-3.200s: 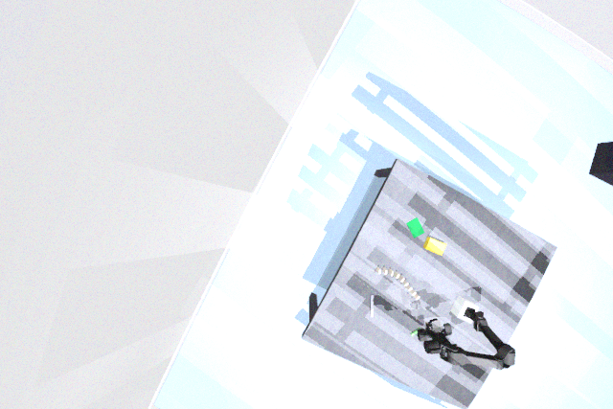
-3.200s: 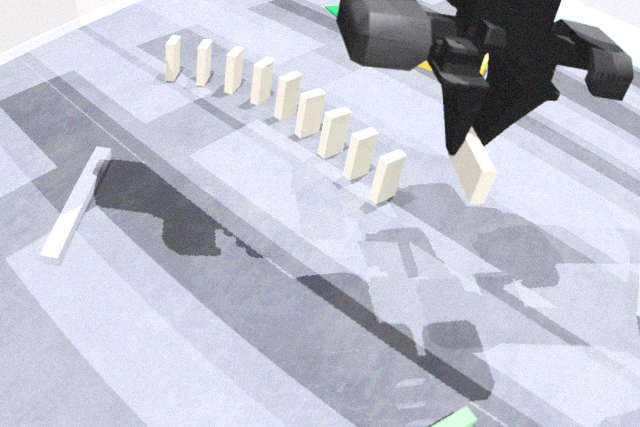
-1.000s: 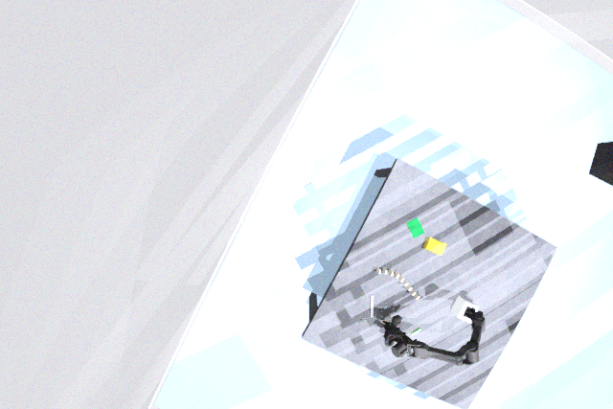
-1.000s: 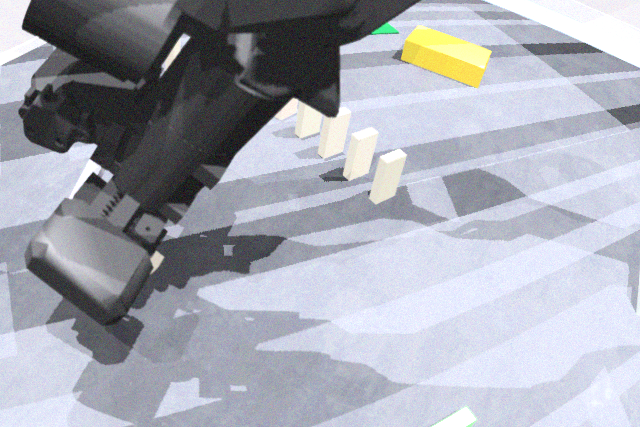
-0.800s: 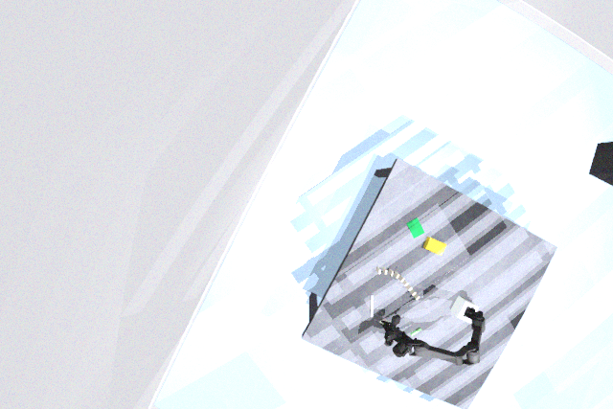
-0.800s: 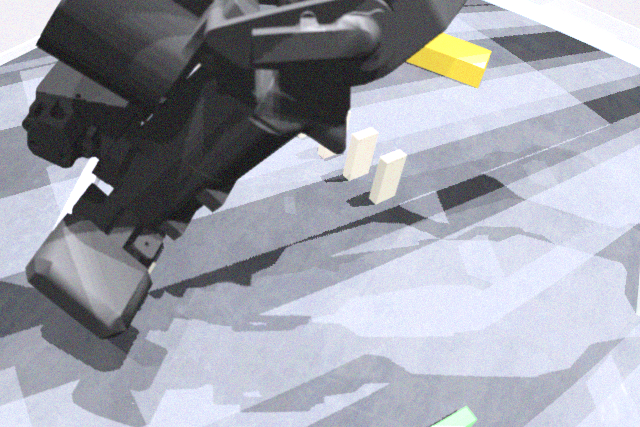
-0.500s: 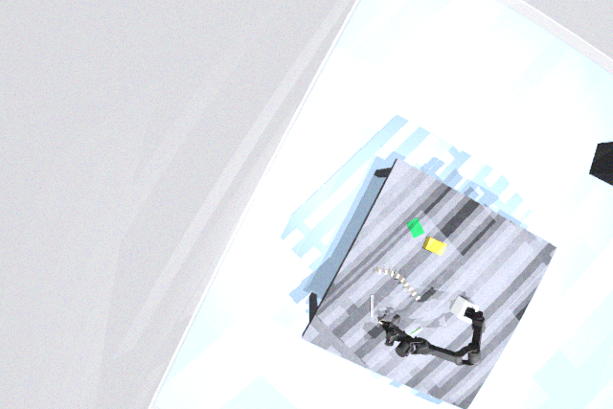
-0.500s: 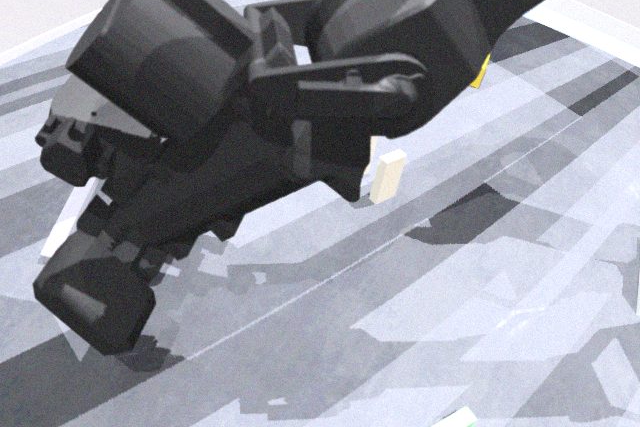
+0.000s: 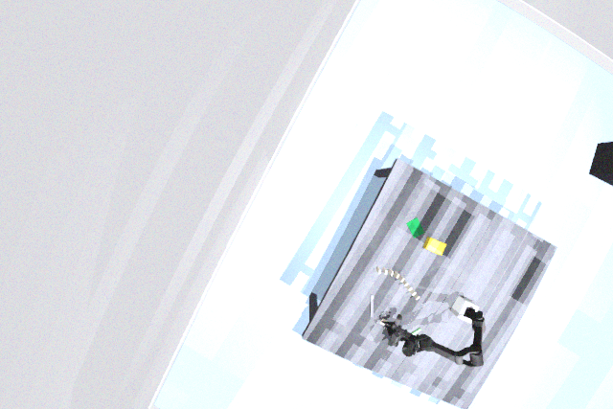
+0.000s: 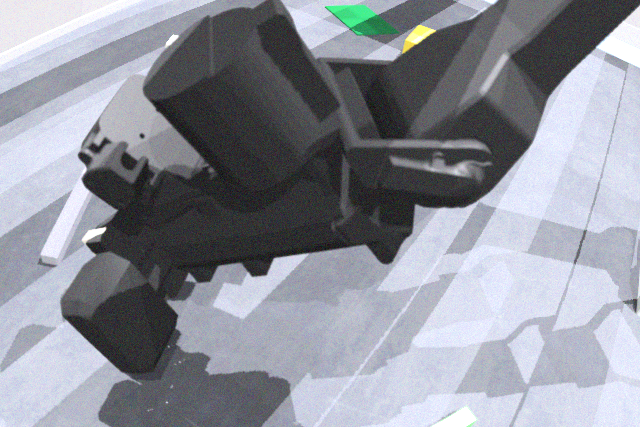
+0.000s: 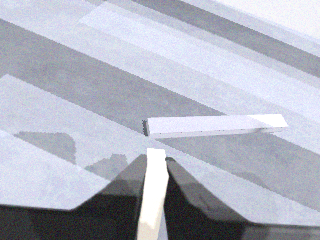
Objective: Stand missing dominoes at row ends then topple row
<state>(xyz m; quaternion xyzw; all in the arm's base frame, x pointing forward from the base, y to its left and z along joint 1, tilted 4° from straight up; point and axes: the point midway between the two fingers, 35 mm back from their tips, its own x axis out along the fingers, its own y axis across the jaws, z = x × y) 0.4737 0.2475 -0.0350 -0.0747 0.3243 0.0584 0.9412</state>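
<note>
Right now the white flat bar is 80 mm ahead of my gripper tip, 60 mm to the right of it and 50 mm below it. Also, from my gripper tip: yellow block 140 mm behind, 560 mm to the right, 30 mm below; pale green piece 270 mm behind, 40 mm below; green patch 10 mm ahead, 620 mm to the right, 50 mm below.
</note>
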